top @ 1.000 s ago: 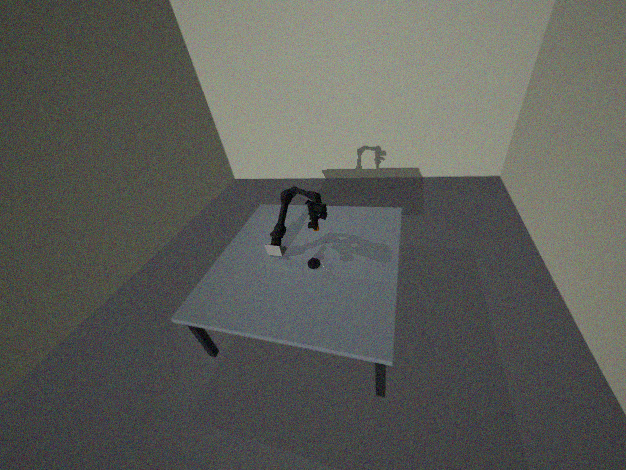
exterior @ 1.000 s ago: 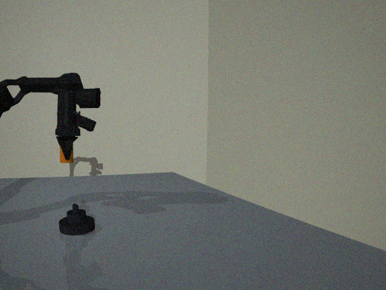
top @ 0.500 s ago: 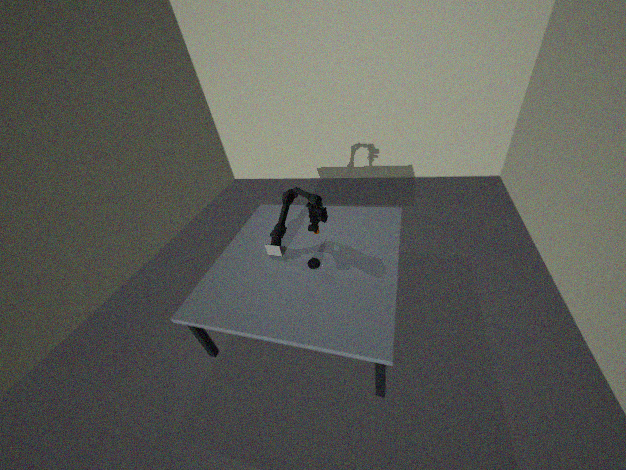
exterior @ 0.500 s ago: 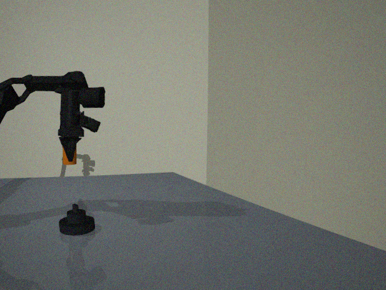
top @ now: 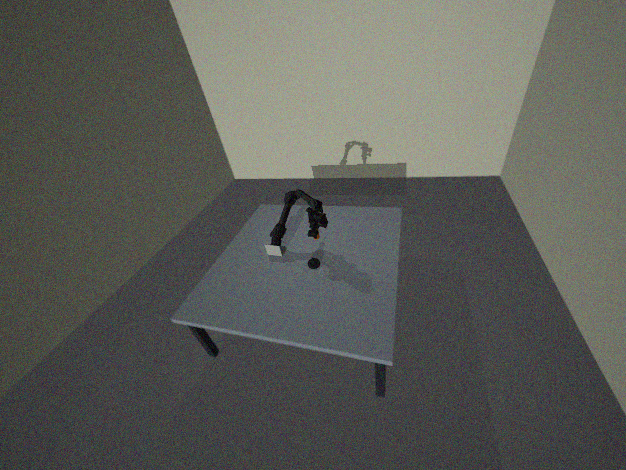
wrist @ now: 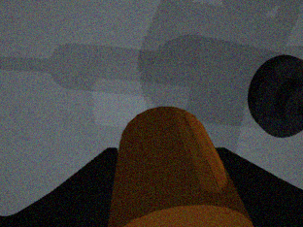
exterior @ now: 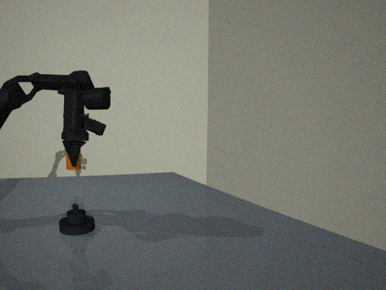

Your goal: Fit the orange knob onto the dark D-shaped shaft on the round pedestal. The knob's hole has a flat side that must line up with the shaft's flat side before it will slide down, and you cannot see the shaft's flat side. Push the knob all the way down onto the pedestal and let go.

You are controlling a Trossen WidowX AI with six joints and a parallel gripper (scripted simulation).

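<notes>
Now: the dark round pedestal 2 cm ahead of my gripper tip, 14 cm to the right of it and 10 cm below it. The rest, counted from my gripper tip: orange knob (2 cm above).
</notes>
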